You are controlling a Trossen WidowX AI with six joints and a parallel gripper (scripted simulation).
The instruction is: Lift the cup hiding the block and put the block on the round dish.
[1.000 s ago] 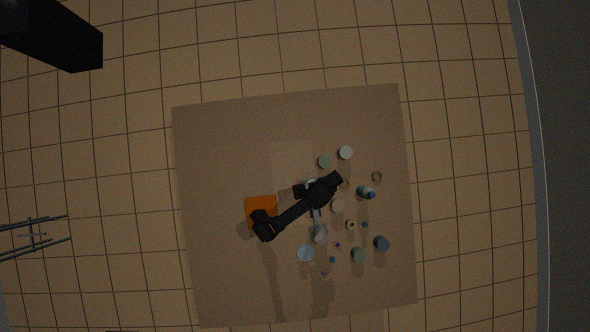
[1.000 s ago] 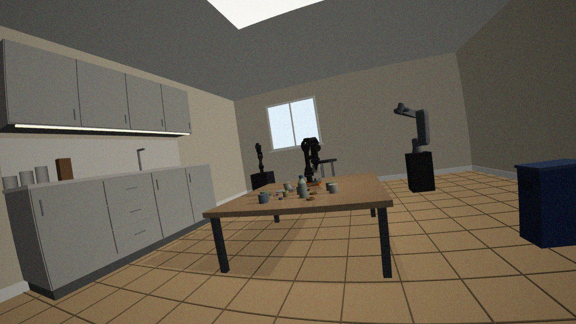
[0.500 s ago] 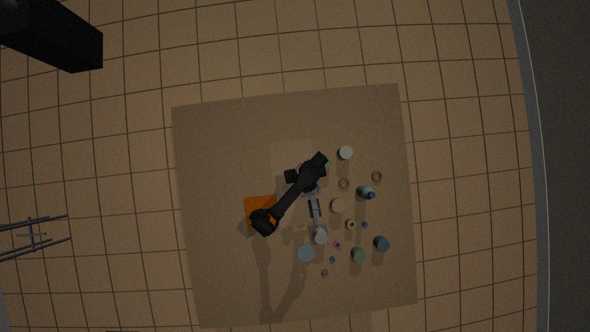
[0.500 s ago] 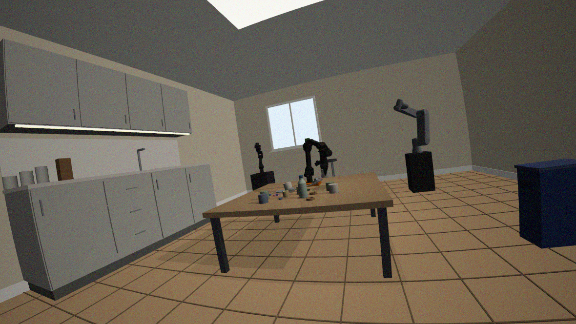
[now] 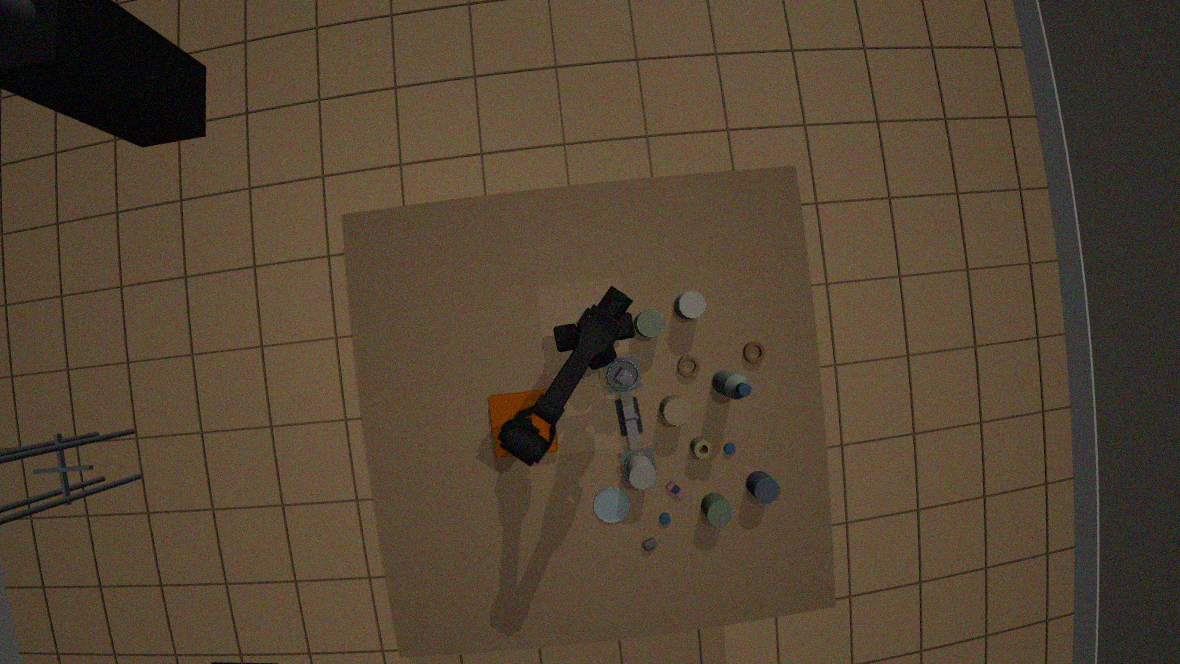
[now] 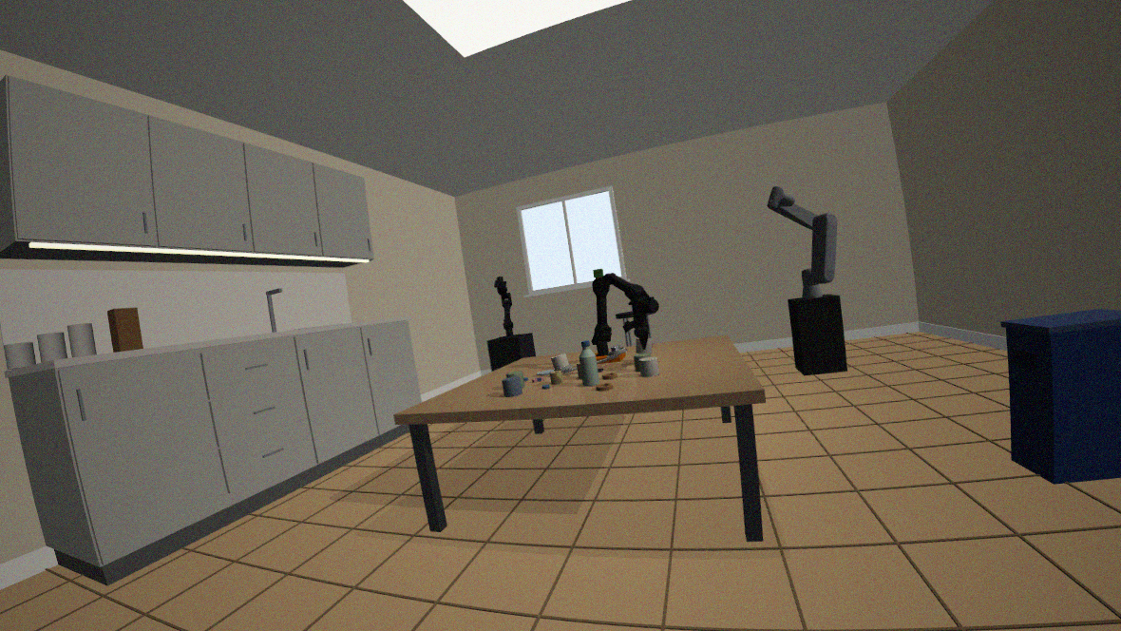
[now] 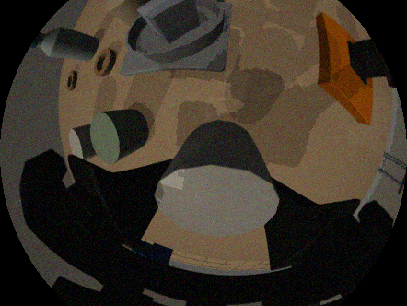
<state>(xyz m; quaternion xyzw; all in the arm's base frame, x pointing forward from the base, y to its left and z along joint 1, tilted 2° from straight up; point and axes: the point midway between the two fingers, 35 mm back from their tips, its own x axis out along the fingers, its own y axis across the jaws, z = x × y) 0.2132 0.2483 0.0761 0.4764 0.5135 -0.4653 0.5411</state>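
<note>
Now: the grey block 60 mm ahead of my gripper tip, 120 mm to the right of it and 20 mm above it. Also, from my gripper tip: grey balance 80 mm ahead, 240 mm to the right, 30 mm below; then round light-blue dish 10 mm ahead, 480 mm to the right, 70 mm below; then tan cylinder 180 mm ahead, 230 mm to the right, 30 mm below.
</note>
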